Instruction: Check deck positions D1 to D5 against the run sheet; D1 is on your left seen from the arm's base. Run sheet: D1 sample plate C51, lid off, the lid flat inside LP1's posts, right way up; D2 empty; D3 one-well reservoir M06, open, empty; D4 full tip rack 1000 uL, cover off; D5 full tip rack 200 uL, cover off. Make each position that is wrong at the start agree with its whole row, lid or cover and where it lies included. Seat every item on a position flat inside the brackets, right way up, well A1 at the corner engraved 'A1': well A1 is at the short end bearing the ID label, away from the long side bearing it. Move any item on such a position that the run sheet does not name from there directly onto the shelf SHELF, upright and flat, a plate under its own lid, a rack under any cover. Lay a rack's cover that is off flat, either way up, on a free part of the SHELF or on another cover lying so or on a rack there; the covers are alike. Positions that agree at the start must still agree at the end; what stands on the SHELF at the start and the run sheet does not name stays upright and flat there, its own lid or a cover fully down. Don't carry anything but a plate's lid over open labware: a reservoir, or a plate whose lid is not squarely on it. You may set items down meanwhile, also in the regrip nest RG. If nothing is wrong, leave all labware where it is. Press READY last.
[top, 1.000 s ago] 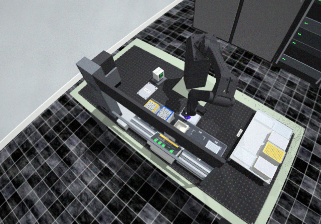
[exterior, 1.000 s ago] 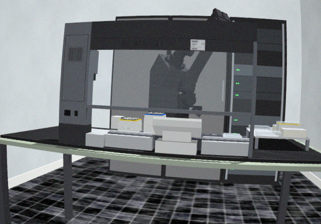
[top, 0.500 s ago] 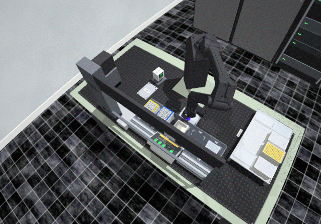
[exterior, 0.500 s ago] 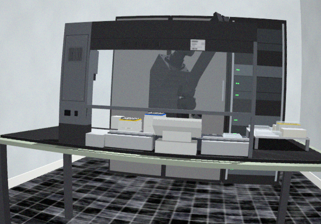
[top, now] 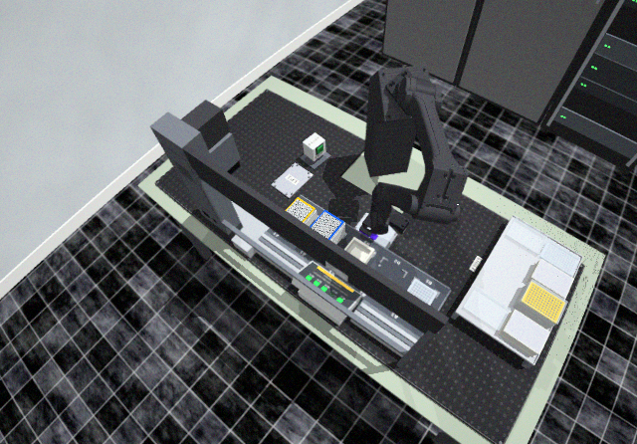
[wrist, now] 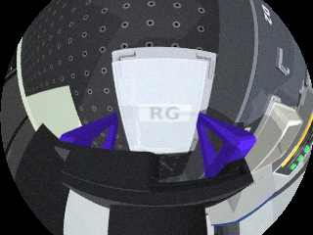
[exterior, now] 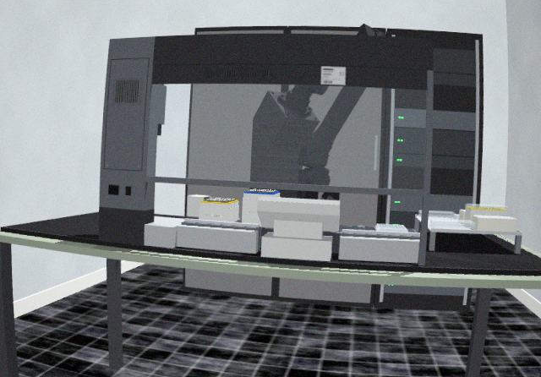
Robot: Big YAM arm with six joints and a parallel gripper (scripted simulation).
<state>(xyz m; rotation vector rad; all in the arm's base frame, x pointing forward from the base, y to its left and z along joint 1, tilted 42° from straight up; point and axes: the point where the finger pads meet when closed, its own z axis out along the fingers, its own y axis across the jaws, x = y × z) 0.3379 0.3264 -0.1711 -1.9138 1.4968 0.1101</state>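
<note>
My gripper is now right at the clear plate lid. Also, from my hand: blue-rimmed tip rack (200 mm ahead, 40 mm to the right, 110 mm above); white reservoir (150 mm ahead, 70 mm to the left, 50 mm above); yellow-rimmed tip rack (240 mm ahead, 160 mm to the right, 80 mm above).
</note>
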